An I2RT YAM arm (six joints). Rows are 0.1 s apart.
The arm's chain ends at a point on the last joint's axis. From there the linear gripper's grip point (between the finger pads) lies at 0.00 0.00 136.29 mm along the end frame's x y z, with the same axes.
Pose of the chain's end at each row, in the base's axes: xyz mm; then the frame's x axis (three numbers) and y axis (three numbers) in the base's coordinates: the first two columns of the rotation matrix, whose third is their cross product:
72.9 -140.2 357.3 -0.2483 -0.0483 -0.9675 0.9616 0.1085 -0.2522
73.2 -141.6 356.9 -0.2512 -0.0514 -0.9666 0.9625 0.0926 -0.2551
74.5 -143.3 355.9 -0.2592 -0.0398 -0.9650 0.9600 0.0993 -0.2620
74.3 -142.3 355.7 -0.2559 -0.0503 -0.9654 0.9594 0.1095 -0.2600
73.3 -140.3 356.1 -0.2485 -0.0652 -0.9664 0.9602 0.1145 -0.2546
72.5 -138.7 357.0 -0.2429 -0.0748 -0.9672 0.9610 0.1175 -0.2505
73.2 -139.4 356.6 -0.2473 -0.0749 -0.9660 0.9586 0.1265 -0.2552
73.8 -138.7 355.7 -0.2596 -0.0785 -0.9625 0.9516 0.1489 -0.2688
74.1 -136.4 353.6 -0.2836 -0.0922 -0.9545 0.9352 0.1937 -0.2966
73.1 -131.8 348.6 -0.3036 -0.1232 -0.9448 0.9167 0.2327 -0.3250
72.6 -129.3 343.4 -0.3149 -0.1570 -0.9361 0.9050 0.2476 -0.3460
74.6 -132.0 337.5 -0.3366 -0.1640 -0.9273 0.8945 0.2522 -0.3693
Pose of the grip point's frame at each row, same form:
88.9 -275.5 360.0 -0.2483 -0.0483 -0.9675 0.9616 0.1085 -0.2522
87.2 -277.1 360.5 -0.2512 -0.0514 -0.9666 0.9625 0.0926 -0.2551
89.0 -278.8 357.6 -0.2592 -0.0398 -0.9650 0.9600 0.0993 -0.2620
90.5 -277.6 358.5 -0.2559 -0.0503 -0.9654 0.9594 0.1095 -0.2600
90.6 -275.4 360.8 -0.2485 -0.0652 -0.9664 0.9602 0.1145 -0.2546
90.5 -273.7 362.9 -0.2429 -0.0748 -0.9672 0.9610 0.1175 -0.2505
92.5 -274.2 362.1 -0.2473 -0.0749 -0.9660 0.9586 0.1265 -0.2552
96.2 -273.0 360.6 -0.2596 -0.0785 -0.9625 0.9516 0.1489 -0.2688
103.0 -269.5 357.9 -0.2836 -0.0922 -0.9545 0.9352 0.1937 -0.2966
108.5 -263.3 354.4 -0.3036 -0.1232 -0.9448 0.9167 0.2327 -0.3250
111.6 -259.6 352.1 -0.3149 -0.1570 -0.9361 0.9050 0.2476 -0.3460
114.7 -262.0 345.9 -0.3366 -0.1640 -0.9273 0.8945 0.2522 -0.3693

